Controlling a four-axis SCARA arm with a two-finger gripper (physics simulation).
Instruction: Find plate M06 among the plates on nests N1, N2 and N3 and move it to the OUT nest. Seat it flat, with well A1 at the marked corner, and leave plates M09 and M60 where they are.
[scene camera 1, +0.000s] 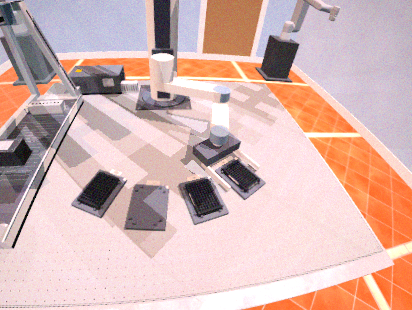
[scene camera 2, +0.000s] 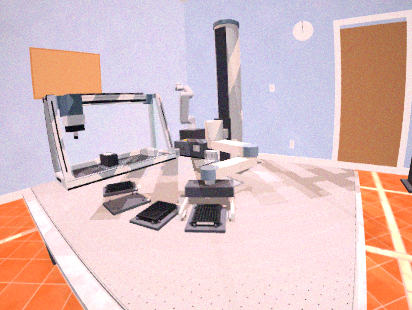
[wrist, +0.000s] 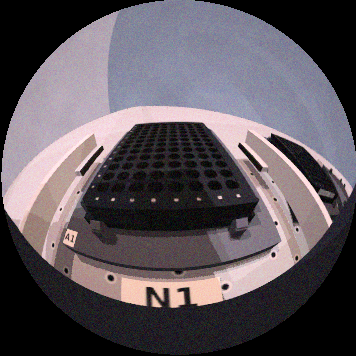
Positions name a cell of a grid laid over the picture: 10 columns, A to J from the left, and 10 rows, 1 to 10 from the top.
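Gripper, my own: visible in scene camera 1 (F6); visible in scene camera 2 (F7); visible in the wrist view (E4).
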